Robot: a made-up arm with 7 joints.
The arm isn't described. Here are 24 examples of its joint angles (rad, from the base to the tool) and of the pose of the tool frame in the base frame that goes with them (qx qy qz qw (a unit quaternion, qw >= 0); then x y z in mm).
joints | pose
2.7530 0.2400 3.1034 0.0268 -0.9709 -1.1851 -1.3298 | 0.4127 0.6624 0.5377 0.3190 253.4 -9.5 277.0
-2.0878 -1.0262 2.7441 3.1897 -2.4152 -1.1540 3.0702 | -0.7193 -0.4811 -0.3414 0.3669 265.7 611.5 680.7
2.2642 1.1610 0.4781 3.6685 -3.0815 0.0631 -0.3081 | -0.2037 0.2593 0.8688 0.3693 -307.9 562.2 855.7
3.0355 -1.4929 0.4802 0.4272 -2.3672 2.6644 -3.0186 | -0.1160 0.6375 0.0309 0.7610 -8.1 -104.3 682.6
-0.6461 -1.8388 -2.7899 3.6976 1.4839 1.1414 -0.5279 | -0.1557 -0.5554 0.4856 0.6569 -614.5 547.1 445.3
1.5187 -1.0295 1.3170 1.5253 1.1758 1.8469 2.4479 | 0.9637 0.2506 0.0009 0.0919 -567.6 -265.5 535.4
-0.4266 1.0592 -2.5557 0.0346 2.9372 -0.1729 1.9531 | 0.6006 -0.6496 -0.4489 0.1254 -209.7 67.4 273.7
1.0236 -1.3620 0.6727 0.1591 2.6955 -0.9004 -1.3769 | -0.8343 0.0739 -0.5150 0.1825 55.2 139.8 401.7
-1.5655 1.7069 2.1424 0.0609 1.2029 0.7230 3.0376 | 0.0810 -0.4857 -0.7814 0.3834 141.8 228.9 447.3
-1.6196 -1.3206 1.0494 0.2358 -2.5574 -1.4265 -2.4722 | 0.5182 -0.8292 -0.0690 0.1981 153.6 -68.1 323.7
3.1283 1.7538 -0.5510 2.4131 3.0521 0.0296 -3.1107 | 0.1578 -0.9028 -0.2454 0.3161 -690.6 215.4 -142.3
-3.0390 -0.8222 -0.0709 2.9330 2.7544 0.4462 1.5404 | -0.3868 0.3038 -0.7376 0.4627 607.8 78.0 990.7
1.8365 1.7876 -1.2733 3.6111 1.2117 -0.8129 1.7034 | -0.3823 -0.1134 0.3770 0.8360 -435.7 615.1 360.5
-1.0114 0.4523 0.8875 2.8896 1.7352 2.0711 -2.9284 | -0.3794 0.6054 0.6563 0.2424 246.1 -198.5 1083.7
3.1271 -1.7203 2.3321 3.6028 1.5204 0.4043 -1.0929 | -0.6675 -0.3516 -0.6535 0.0621 825.8 193.2 431.6
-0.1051 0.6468 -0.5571 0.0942 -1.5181 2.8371 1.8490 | 0.0742 0.2036 -0.2357 0.9474 25.8 -179.2 216.9
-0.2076 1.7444 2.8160 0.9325 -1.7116 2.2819 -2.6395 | -0.4749 0.8054 0.0960 0.3415 273.5 212.6 692.9
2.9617 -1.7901 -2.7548 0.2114 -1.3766 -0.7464 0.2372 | -0.6388 -0.1475 0.2552 0.7107 -114.3 231.2 145.3
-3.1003 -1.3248 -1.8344 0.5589 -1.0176 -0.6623 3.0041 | -0.4864 0.4080 0.7536 0.1704 -12.6 447.8 297.9
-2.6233 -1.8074 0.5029 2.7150 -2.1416 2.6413 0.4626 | -0.6826 -0.3370 0.5167 0.3918 643.7 428.1 228.4
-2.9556 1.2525 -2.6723 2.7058 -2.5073 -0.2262 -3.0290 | 0.2325 -0.3234 -0.7629 0.5093 -741.7 20.1 750.9
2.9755 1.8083 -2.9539 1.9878 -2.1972 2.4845 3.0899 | 0.8873 0.2889 -0.0787 0.3507 -722.5 95.2 521.1
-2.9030 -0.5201 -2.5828 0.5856 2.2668 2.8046 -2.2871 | -0.0351 0.0240 -0.3344 0.9415 228.4 339.7 249.3
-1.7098 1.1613 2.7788 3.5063 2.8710 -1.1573 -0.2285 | 0.3222 0.0812 0.4214 0.8438 -108.0 -707.8 504.4
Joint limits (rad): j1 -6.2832..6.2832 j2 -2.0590..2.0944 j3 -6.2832..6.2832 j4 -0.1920..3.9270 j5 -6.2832..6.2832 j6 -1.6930..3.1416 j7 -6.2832..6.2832
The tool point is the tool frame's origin. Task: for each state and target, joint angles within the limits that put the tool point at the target. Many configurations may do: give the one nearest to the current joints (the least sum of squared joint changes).
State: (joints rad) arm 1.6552 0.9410 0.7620 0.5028 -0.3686 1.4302 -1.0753
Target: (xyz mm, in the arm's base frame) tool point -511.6 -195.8 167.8
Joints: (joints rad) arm 2.2930 1.0691 1.1976 1.0580 -0.3586 1.1204 -1.0753
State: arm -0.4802 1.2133 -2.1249 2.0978 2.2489 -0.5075 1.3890
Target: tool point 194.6 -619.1 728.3
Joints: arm -0.6104 1.3086 -1.9867 2.0728 2.2679 -0.4630 1.3890
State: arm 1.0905 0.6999 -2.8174 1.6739 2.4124 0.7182 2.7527
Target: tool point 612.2 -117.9 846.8
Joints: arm 0.7095 1.0756 -2.1223 1.8341 2.4034 0.8379 2.7527
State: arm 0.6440 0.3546 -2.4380 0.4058 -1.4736 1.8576 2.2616
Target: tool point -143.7 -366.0 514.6
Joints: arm 0.6902 0.5339 -2.4352 0.6688 -1.5291 1.8805 2.2616
